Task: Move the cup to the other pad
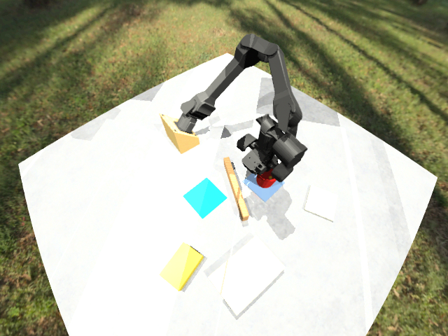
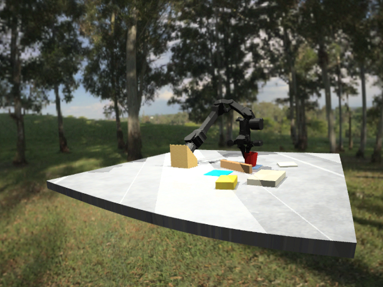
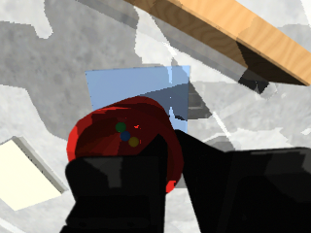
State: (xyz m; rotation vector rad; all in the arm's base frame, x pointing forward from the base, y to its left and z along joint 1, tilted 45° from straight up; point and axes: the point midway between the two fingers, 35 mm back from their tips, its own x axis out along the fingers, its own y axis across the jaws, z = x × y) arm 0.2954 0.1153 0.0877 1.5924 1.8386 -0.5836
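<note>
The pale blue pad lies 3 cm ahead of my gripper tip and 5 cm below it. Round my gripper tip: red cup 3 cm ahead; then wooden bar 10 cm to the right, 3 cm below; then cyan pad 3 cm behind, 20 cm to the right, 5 cm below.
</note>
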